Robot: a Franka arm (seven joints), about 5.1 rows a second.
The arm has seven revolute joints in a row. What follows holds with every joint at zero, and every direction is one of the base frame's.
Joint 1 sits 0.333 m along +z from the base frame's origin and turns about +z.
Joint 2 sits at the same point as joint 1 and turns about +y.
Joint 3 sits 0.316 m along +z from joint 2 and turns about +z.
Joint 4 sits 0.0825 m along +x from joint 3 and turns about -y.
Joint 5 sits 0.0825 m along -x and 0.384 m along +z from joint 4 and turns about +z.
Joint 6 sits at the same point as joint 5 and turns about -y.
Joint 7 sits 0.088 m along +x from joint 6 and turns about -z.
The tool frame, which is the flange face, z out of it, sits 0.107 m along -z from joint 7; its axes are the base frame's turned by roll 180, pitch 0 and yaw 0 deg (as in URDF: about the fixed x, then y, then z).
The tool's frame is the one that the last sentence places.
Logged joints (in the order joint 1, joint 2, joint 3, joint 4, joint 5, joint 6, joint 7), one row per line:
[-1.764 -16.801 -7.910 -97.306 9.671 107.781 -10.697]
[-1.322 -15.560 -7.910 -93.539 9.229 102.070 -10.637]
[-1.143 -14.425 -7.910 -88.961 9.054 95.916 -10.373]
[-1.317 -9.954 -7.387 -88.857 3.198 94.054 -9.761]
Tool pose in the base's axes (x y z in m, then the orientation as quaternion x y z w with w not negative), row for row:
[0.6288 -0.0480 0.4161 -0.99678 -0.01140 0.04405 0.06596]
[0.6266 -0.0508 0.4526 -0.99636 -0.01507 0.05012 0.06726]
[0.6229 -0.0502 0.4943 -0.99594 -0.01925 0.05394 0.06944]
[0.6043 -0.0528 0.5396 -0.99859 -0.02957 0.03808 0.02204]
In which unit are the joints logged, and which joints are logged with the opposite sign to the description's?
The joints are logged in degrees. Opposite sign: joint 1, joint 2.
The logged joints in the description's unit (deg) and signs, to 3 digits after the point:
[1.764 16.801 -7.910 -97.306 9.671 107.781 -10.697]
[1.322 15.560 -7.910 -93.539 9.229 102.070 -10.637]
[1.143 14.425 -7.910 -88.961 9.054 95.916 -10.373]
[1.317 9.954 -7.387 -88.857 3.198 94.054 -9.761]

